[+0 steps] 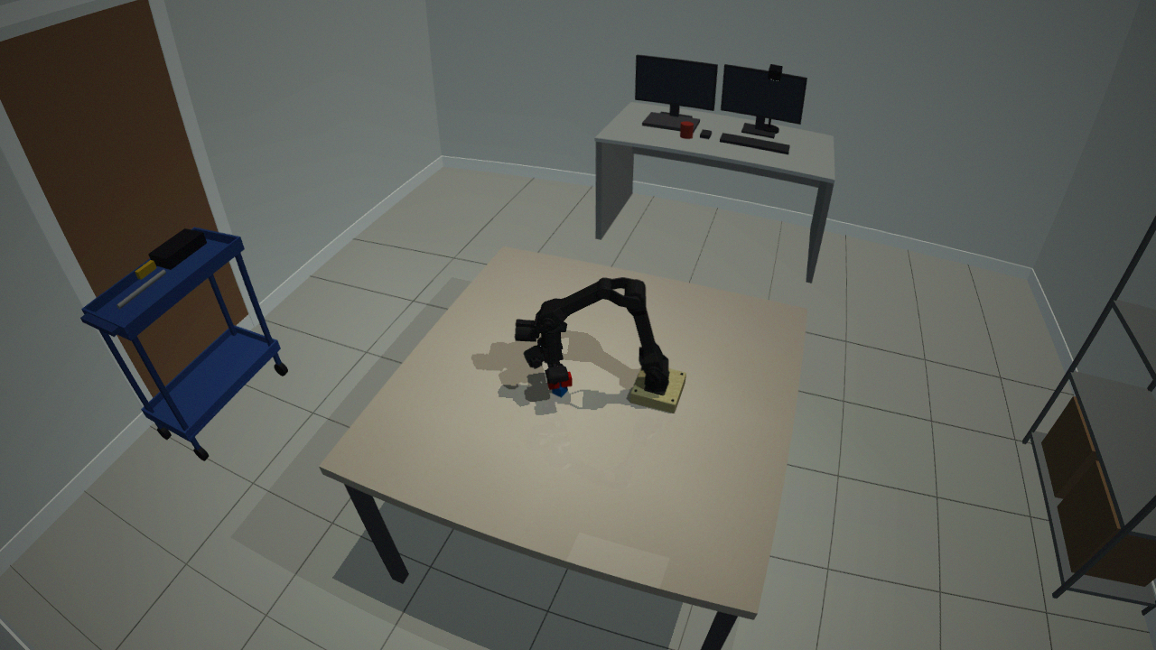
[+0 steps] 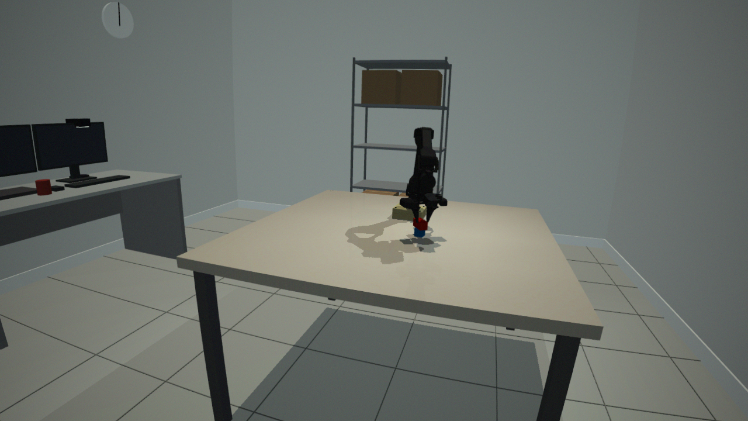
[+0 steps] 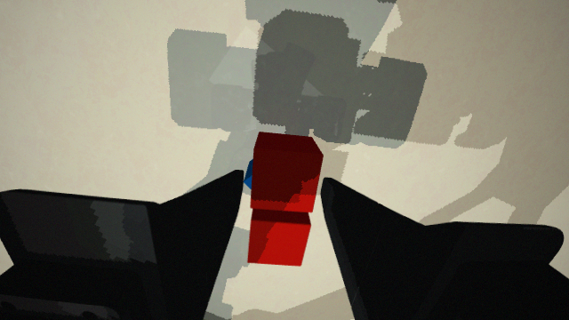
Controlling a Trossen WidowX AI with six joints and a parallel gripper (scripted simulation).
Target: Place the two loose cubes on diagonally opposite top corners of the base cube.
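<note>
Right now the red cube is 3 cm behind my gripper tip, 2 cm to the right of it and 1 cm below it. The rest, counted from my gripper tip: blue cube 1 cm behind, 1 cm to the right, 4 cm below.
</note>
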